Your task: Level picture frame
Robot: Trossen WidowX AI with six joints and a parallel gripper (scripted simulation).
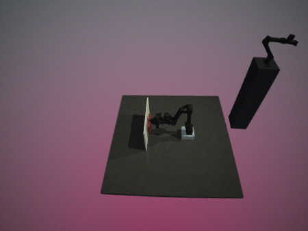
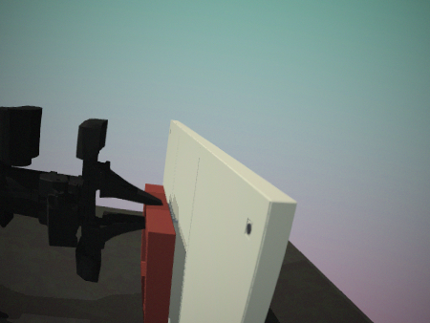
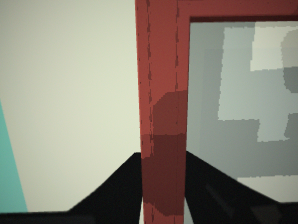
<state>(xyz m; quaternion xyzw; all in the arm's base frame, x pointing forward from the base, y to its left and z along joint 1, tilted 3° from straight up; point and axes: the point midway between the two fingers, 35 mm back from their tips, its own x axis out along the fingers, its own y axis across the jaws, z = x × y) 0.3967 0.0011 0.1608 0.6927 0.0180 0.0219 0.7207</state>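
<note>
My gripper tip is 50 mm above the picture frame. Round my gripper tip: cream wall panel (20 mm ahead, 10 mm to the right, 70 mm below).
</note>
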